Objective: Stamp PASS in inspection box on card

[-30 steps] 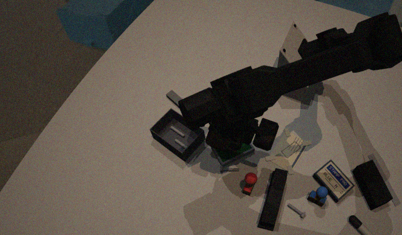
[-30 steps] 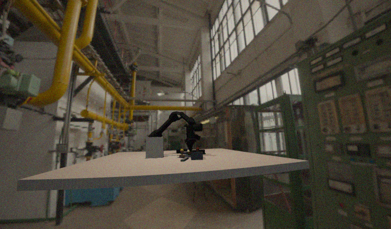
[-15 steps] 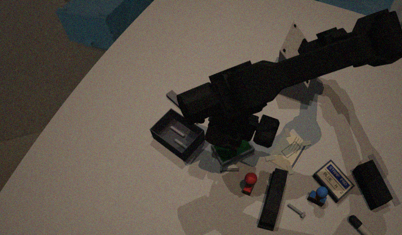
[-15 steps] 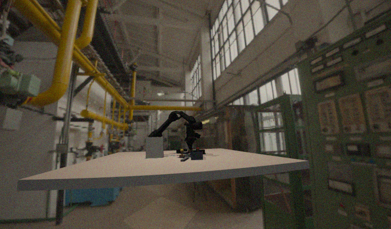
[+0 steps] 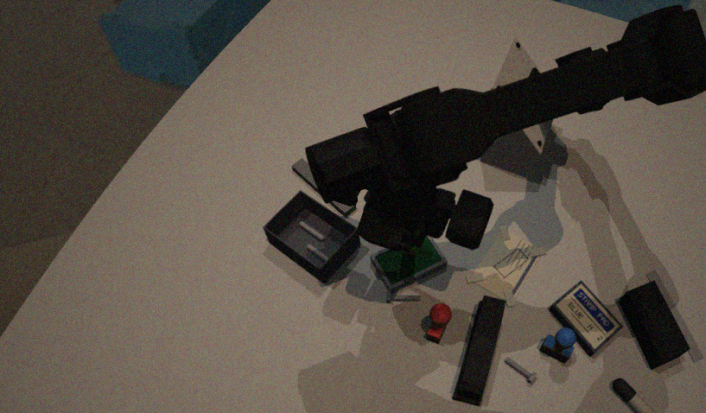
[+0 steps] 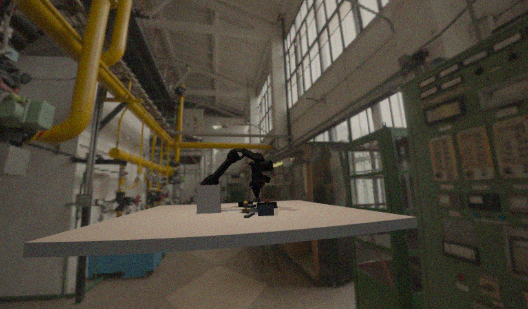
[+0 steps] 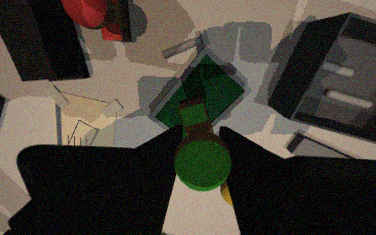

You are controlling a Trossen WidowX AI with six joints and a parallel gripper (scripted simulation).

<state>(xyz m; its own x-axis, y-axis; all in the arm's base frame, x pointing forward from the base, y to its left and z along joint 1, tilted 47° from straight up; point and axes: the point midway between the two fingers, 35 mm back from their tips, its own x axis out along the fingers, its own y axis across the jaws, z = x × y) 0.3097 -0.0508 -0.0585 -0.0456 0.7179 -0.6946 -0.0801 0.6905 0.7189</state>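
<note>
Right now the pale card is 13 cm to the left of my gripper tip, 8 cm below it and 6 cm behind it. The rest, counted from my gripper tip: green-knobbed stamp: right at my gripper tip; yellow-knobbed stamp: 7 cm behind, 6 cm below, 4 cm to the right; green ink pad: 7 cm below.
</note>
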